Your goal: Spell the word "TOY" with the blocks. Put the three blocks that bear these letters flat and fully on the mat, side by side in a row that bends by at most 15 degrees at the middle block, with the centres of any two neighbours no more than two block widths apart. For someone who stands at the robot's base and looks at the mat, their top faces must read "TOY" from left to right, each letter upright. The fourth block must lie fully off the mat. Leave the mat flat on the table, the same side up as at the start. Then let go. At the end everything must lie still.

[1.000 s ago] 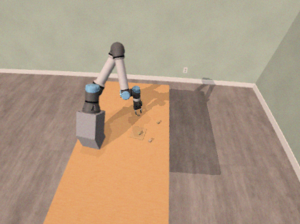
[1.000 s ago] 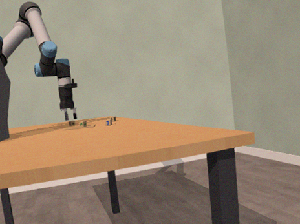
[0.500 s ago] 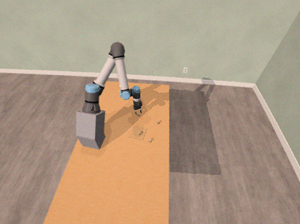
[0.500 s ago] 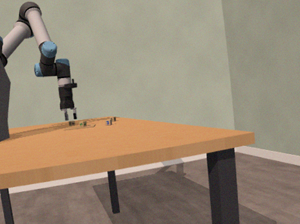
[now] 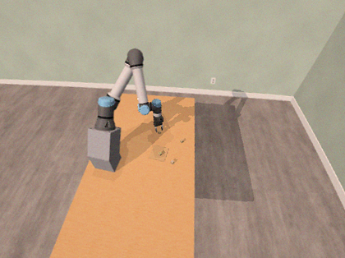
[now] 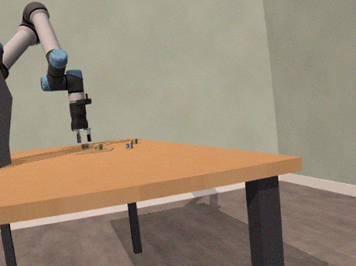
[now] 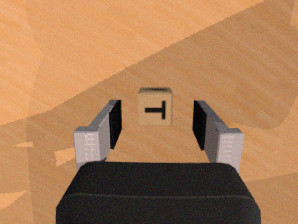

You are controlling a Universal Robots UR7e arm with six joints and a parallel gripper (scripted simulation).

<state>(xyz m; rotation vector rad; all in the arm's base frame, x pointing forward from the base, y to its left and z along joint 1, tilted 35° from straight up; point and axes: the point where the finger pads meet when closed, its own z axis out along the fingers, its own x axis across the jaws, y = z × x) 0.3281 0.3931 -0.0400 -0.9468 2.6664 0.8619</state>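
My gripper is now 40 mm above the T block. Round my hand: O block: 80 mm ahead, 240 mm to the right, 30 mm below; then Y block: 200 mm ahead, 290 mm to the right, 40 mm below; then tan mat: 60 mm ahead, 220 mm to the right, 50 mm below.
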